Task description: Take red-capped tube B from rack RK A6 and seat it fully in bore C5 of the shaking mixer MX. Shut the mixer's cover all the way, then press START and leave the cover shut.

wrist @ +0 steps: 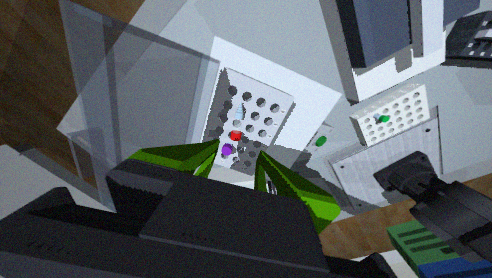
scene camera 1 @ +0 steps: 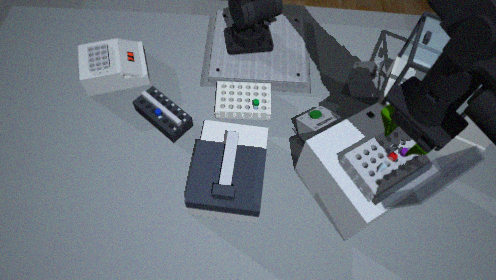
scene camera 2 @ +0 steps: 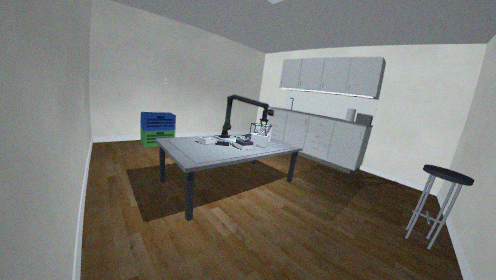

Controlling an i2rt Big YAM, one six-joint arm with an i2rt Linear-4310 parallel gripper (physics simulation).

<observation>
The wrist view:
my gripper: 238,150
clear cover: 136,89
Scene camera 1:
my gripper: 397,144
clear cover: 416,189
glass enclosure: 424,45
</observation>
